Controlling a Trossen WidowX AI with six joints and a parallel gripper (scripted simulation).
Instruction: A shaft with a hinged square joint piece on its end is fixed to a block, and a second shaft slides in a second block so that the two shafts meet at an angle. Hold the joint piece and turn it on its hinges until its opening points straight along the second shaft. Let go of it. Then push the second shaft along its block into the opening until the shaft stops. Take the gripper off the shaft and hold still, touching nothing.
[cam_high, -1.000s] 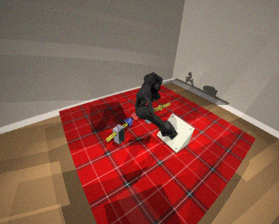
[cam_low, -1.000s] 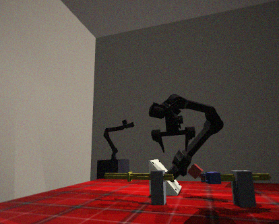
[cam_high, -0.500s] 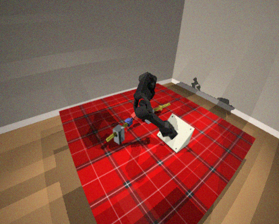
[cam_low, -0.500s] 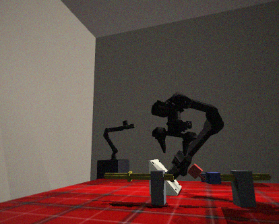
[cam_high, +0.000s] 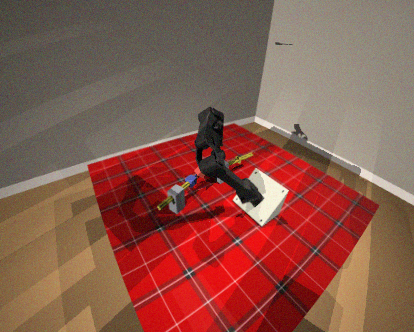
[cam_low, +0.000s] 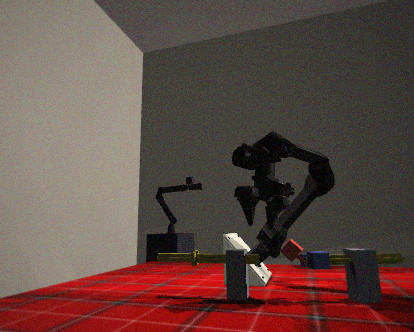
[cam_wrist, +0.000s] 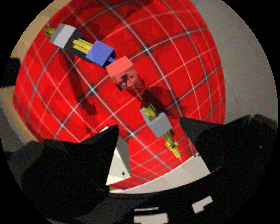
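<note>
The red square joint piece lies 8 cm to the left of my gripper tip and 6 cm below it.
</note>
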